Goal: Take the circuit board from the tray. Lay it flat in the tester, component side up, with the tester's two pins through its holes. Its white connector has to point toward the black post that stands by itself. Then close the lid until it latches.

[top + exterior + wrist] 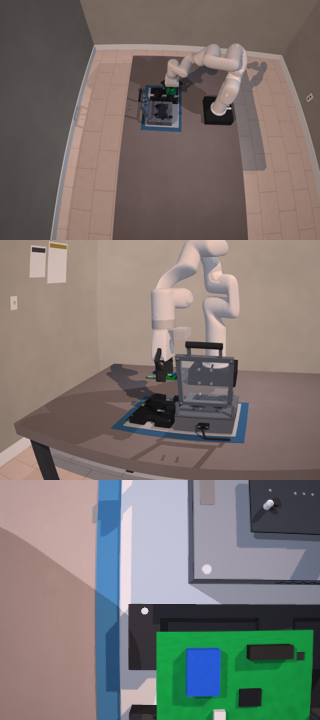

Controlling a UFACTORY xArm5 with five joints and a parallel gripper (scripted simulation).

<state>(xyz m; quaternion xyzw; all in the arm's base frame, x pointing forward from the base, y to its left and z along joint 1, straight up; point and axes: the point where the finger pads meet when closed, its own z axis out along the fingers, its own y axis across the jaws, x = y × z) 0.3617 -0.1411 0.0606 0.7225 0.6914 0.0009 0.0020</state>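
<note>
The green circuit board lies right at my hand. Also, from my hand: clear lid (19 cm ahead, 16 cm to the left, 6 cm above); then nest (7 cm ahead, 17 cm to the left, 5 cm below).
</note>
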